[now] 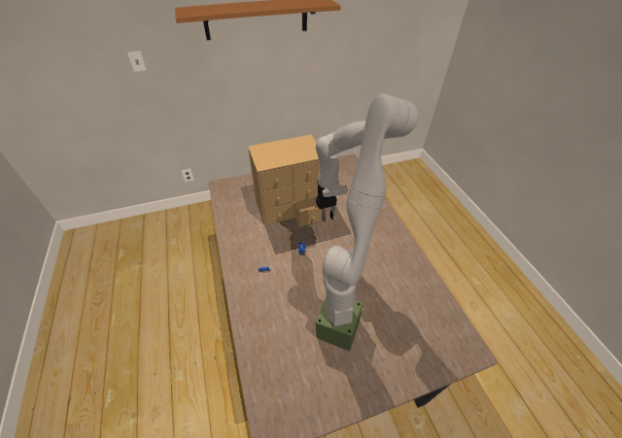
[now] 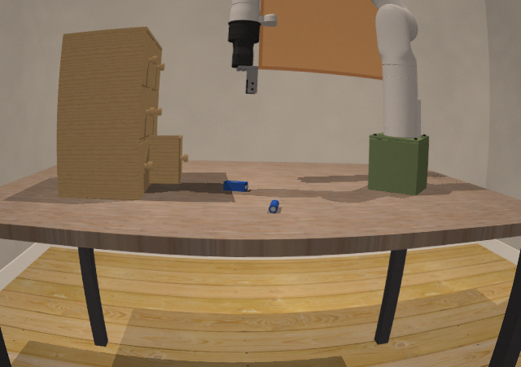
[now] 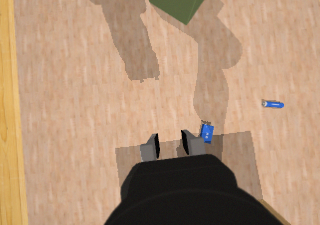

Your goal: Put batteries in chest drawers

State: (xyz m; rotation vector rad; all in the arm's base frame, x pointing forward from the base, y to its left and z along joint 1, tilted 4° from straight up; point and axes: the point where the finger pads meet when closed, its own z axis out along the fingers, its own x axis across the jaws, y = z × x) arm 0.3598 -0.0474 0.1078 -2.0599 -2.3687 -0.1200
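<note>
Right now the blue nine-volt battery is 22 cm below my hand, 10 cm to the left of it and 1 cm ahead of it. Also, from my hand: blue AAA battery 28 cm to the left, 22 cm below, 6 cm behind; then red cylinder battery 25 cm ahead, 16 cm to the left, 10 cm below.
</note>
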